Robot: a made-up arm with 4 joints. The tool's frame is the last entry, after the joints.
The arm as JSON. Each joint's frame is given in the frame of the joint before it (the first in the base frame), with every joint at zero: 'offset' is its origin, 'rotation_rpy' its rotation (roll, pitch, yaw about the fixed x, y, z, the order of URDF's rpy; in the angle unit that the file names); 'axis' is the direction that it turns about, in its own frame. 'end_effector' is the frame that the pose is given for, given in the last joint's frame.
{
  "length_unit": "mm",
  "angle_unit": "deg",
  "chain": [
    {
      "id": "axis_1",
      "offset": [
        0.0,
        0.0,
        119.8
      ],
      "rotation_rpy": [
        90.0,
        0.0,
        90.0
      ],
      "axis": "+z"
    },
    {
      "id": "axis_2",
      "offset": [
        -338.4,
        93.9,
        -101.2
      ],
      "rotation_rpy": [
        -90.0,
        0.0,
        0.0
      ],
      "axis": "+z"
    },
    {
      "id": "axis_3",
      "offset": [
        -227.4,
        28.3,
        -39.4
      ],
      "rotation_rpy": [
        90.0,
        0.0,
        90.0
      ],
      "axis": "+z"
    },
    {
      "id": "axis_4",
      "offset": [
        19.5,
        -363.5,
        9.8
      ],
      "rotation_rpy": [
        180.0,
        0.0,
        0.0
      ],
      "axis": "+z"
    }
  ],
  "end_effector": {
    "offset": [
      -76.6,
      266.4,
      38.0
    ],
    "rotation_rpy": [
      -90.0,
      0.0,
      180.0
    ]
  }
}
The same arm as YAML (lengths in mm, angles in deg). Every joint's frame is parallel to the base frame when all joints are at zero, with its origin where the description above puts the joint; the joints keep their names.
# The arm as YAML. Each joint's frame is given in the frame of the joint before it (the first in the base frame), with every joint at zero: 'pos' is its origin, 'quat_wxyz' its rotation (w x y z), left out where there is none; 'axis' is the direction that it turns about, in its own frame. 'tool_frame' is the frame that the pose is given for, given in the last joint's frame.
length_unit: mm
angle_unit: deg
joints:
  - joint: axis_1
    pos: [0.0, 0.0, 119.8]
    axis: [1.0, 0.0, 0.0]
  - joint: axis_2
    pos: [-101.2, -338.4, 93.9]
    axis: [0.0, 0.0, 1.0]
  - joint: axis_3
    pos: [-28.3, -227.4, -39.4]
    axis: [0.0, 1.0, 0.0]
  - joint: axis_4
    pos: [-19.5, 9.8, -363.5]
    axis: [0.0, -1.0, 0.0]
tool_frame:
  pos: [76.6, -38.0, -266.4]

